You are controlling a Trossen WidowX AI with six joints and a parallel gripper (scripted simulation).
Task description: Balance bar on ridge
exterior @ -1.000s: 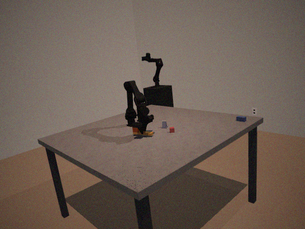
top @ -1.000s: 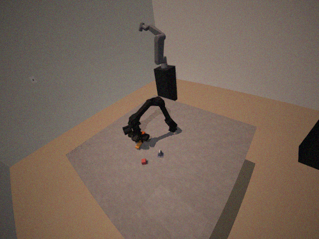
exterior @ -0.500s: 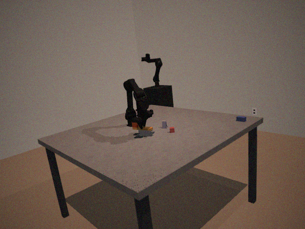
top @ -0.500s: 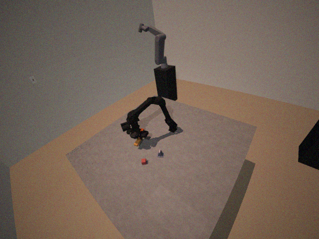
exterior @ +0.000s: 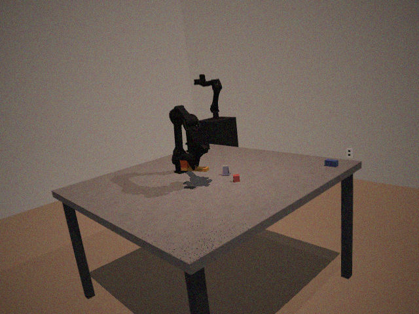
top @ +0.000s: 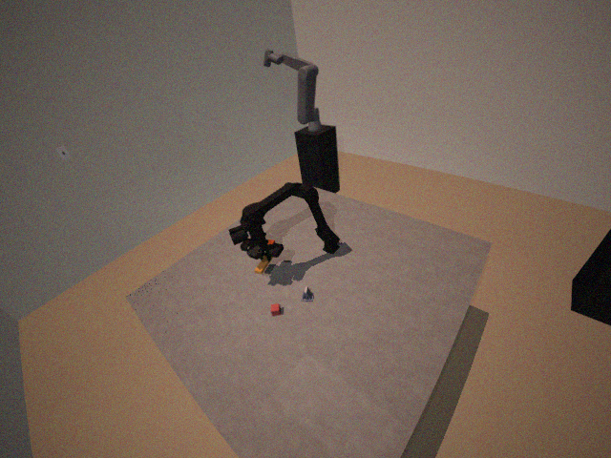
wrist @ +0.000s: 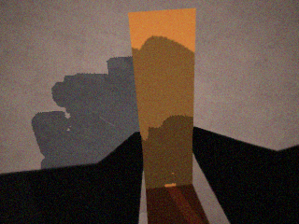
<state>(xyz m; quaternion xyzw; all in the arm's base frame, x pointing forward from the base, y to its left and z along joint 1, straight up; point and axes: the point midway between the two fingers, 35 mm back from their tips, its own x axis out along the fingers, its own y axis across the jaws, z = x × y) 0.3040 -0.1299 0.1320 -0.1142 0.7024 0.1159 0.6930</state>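
Now: the red cube 170 mm to the left of my gripper tip, 130 mm ahead of it and 80 mm below it. Round my gripper tip: blue block (630 mm to the left, 440 mm ahead, 80 mm below).
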